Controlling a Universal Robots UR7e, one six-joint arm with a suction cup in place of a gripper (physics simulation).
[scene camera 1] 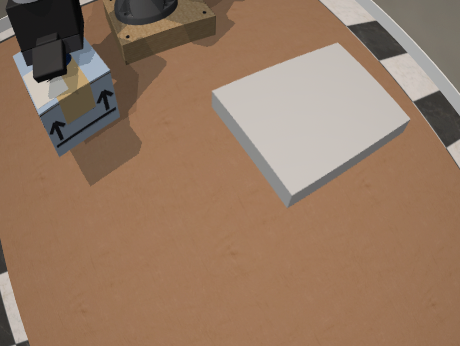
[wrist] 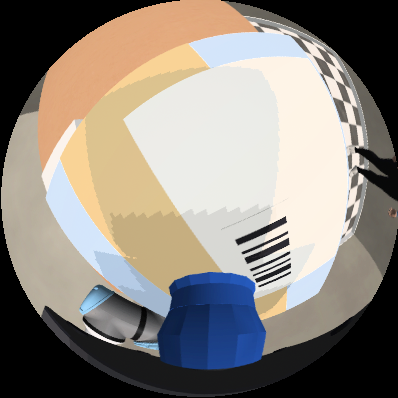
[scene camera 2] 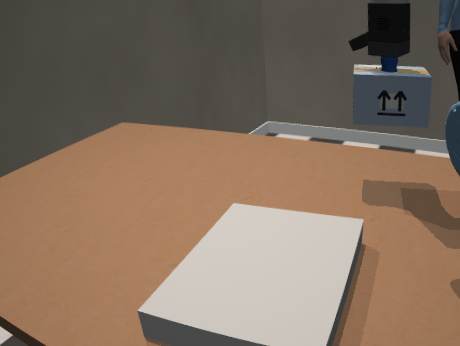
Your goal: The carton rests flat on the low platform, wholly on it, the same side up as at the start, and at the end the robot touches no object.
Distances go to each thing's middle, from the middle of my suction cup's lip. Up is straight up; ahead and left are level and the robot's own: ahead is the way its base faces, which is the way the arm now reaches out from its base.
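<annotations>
There is the low platform [scene camera 2: 257,269], and my suction cup is now 420 mm to the right of it, 20 mm short of it and 250 mm above it.
</annotations>
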